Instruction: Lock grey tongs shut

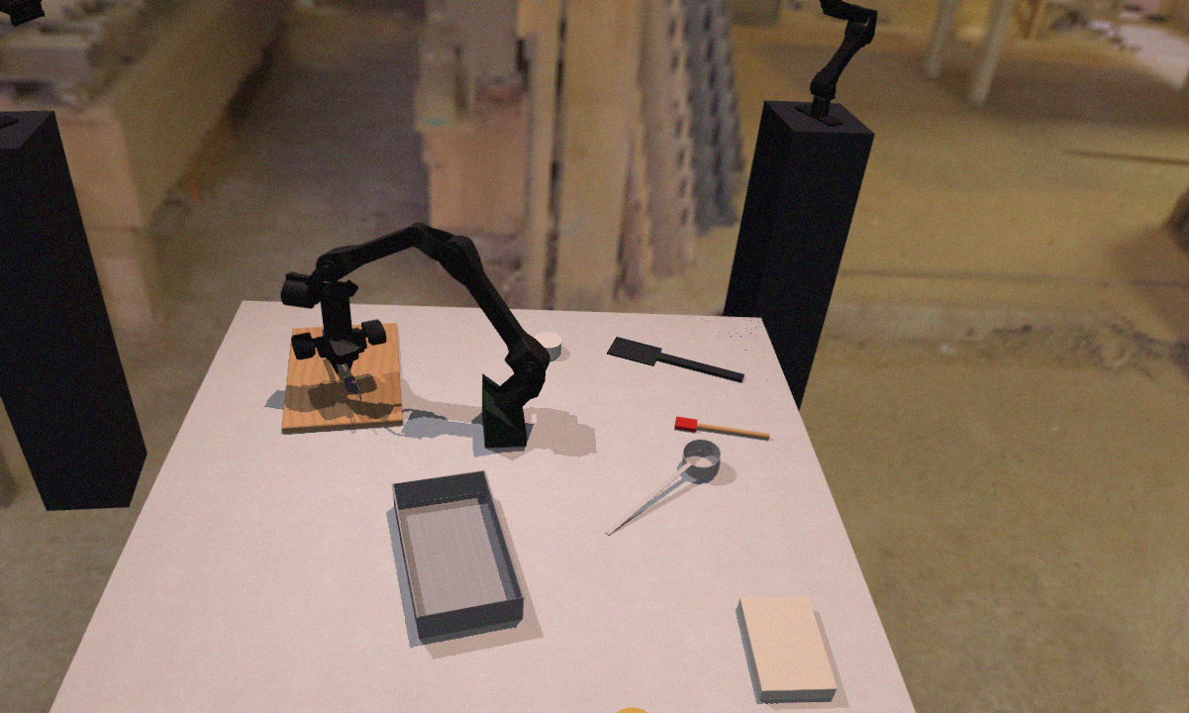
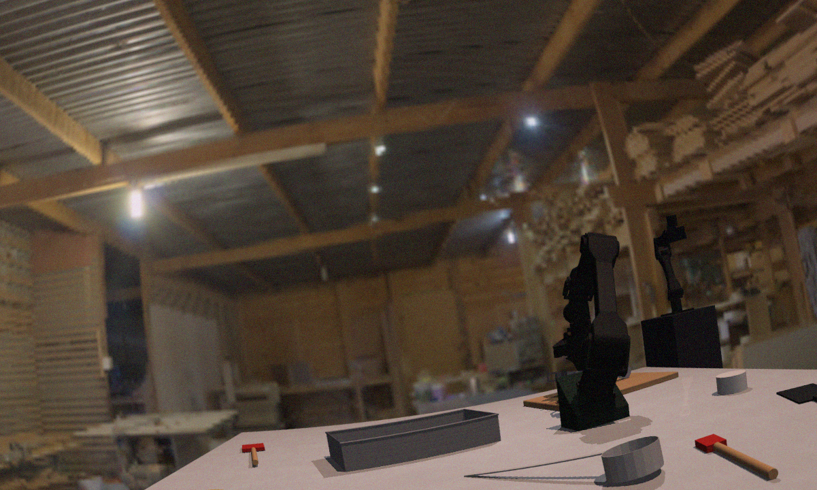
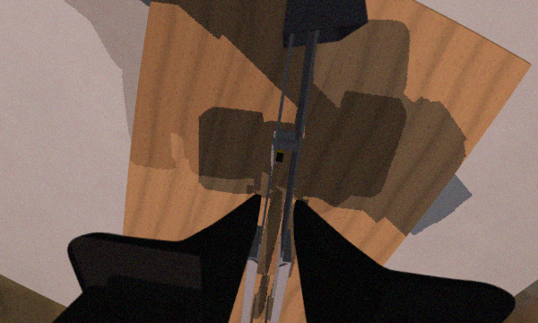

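Now: gripper tip 40 mm past the wooden board and 40 mm above it. Round my gripper tip: black spatula: 60 mm behind, 730 mm to the left, 40 mm below; white cylinder: 110 mm behind, 450 mm to the left, 20 mm below; dark grey roasting tin: 500 mm ahead, 210 mm to the left, 20 mm below.
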